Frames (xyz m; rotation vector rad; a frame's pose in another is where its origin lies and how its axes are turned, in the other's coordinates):
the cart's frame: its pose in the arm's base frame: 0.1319 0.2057 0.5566 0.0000 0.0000 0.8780
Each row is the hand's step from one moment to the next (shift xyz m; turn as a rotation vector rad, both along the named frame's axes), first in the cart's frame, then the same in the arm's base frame.
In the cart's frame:
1: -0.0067 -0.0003 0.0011 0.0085 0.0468 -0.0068
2: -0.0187 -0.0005 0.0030 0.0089 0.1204 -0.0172
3: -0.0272 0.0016 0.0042 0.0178 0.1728 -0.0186
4: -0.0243 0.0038 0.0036 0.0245 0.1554 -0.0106
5: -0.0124 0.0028 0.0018 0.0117 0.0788 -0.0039
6: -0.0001 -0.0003 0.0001 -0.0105 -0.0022 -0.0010
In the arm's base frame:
1: -0.0040 -0.0053 0.0011 -0.0306 0.0364 -0.0068
2: -0.0116 -0.0147 0.0030 -0.0870 0.0837 -0.0172
3: -0.0186 -0.0199 0.0042 -0.1216 0.1241 -0.0186
4: -0.0184 -0.0163 0.0036 -0.1039 0.1181 -0.0106
5: -0.0101 -0.0078 0.0018 -0.0532 0.0593 -0.0039
6: 0.0002 -0.0003 0.0001 -0.0050 -0.0095 -0.0010

